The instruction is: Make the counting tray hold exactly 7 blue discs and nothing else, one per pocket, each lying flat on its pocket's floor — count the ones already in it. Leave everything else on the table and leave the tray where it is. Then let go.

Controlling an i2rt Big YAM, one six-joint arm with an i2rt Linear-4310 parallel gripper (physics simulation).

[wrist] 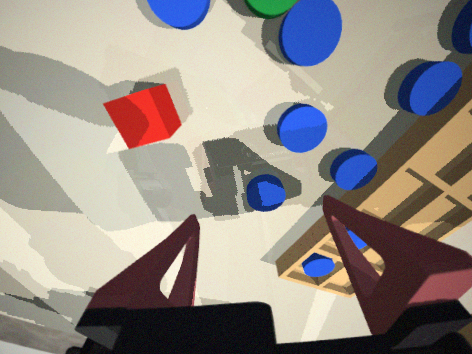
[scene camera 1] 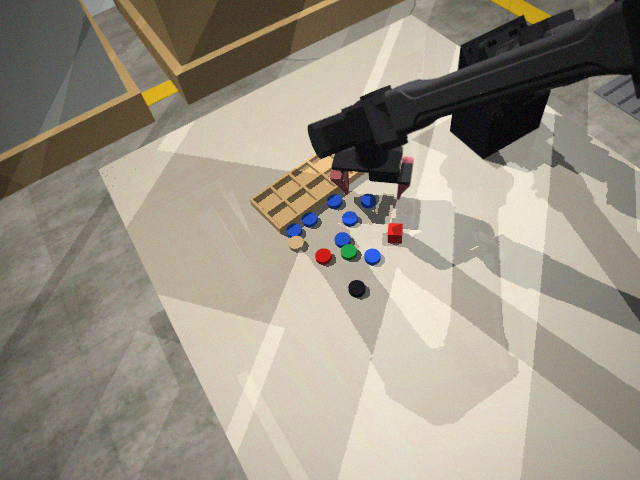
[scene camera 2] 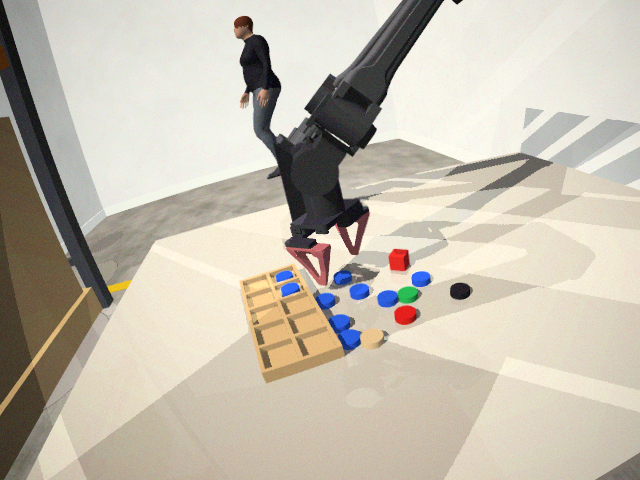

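The wooden counting tray (scene camera 1: 319, 205) (scene camera 2: 305, 365) (wrist: 300, 246) holds two blue discs (scene camera 2: 283, 275) (scene camera 2: 290, 288) in adjacent pockets at its far end; its other pockets in the scene camera 2 view are empty. Several blue discs lie on the table, three along the tray's long side. My gripper (scene camera 1: 372, 194) (scene camera 2: 339, 268) (wrist: 258, 211) is open and empty, above the table beside the tray's far end. The nearest blue disc (scene camera 1: 368, 200) (scene camera 2: 342, 277) (wrist: 266, 193) lies flat on the table, seen between the fingertips in the wrist view. One finger stands close to the tray side.
A red cube (scene camera 1: 394, 233) (scene camera 2: 398, 260) (wrist: 145, 117), a green disc (scene camera 1: 348, 251) (scene camera 2: 407, 294), a red disc (scene camera 1: 323, 255) (scene camera 2: 404, 314), a tan disc (scene camera 1: 296, 242) (scene camera 2: 372, 338) and a black disc (scene camera 1: 356, 288) (scene camera 2: 459, 290) lie on the table. The green disc is close against a blue one.
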